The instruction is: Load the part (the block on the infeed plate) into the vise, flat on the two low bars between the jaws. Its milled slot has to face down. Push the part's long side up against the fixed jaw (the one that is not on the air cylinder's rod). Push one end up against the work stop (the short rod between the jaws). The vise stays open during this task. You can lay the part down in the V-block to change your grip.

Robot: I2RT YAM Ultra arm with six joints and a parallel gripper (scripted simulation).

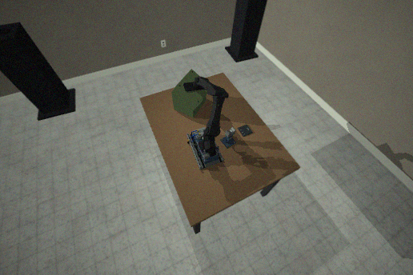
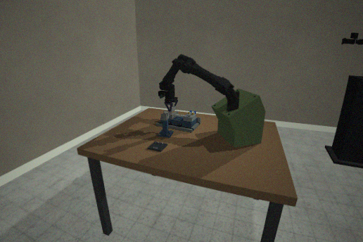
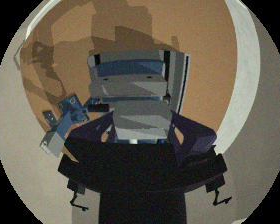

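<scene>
Right now my hand is right at the part. Round my hand: vise 7 cm behind, 2 cm to the left, 7 cm below; infeed plate 11 cm behind, 39 cm to the left, 11 cm below.
</scene>
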